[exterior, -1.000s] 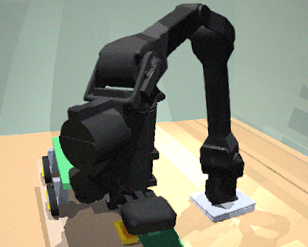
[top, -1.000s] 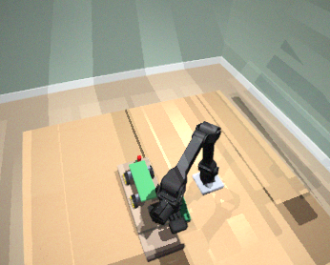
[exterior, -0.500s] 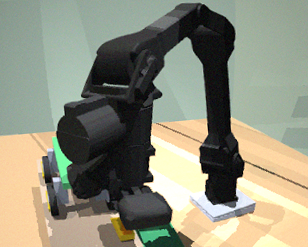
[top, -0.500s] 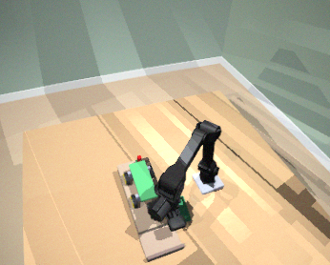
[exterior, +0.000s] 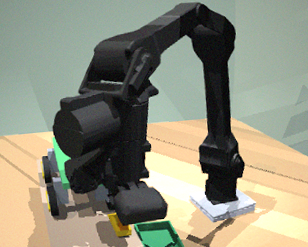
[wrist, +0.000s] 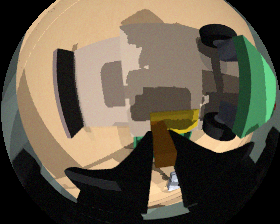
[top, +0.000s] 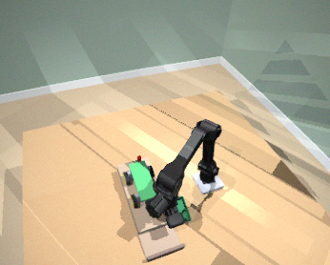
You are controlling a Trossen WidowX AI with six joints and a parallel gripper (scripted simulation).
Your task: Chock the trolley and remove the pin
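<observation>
Right now the chock is 20 mm to the right of my gripper tip, 10 mm below it and 10 mm ahead of it. From my gripper tip the other things lie so: trolley (130 mm to the right, 80 mm ahead, 20 mm above); then red-headed stop pin (250 mm to the right, 80 mm ahead, 40 mm above).
</observation>
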